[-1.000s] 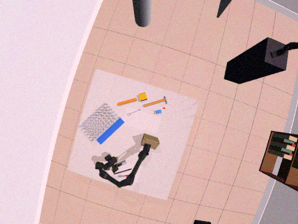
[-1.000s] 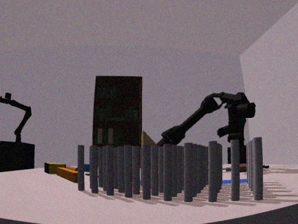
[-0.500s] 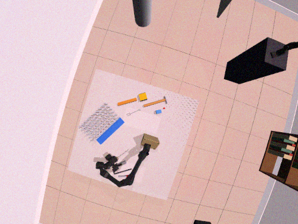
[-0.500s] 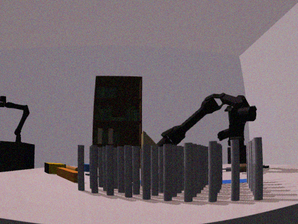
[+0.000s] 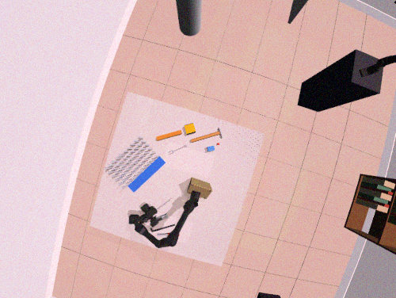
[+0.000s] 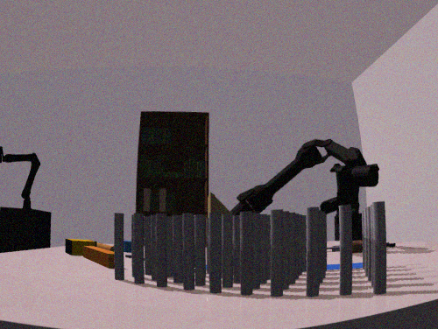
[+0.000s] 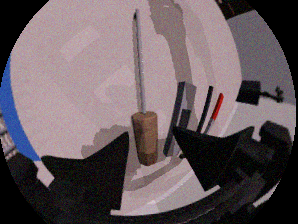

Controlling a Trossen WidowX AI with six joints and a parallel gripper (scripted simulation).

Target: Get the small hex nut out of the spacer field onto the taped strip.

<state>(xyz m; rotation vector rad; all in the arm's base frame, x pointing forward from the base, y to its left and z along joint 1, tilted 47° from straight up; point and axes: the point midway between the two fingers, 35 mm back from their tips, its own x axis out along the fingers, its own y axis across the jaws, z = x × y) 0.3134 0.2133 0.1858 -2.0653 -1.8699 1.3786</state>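
Now: gripper tip 50 mm past the grey block, 60 mm to the right of it and 30 mm above it. Round my gripper tip: red-handled tool: 160 mm behind, 190 mm to the left, 40 mm below; then blue taped strip: 150 mm ahead, 300 mm to the right, 40 mm below; then orange bar: 40 mm ahead, 680 mm to the right, 30 mm below.
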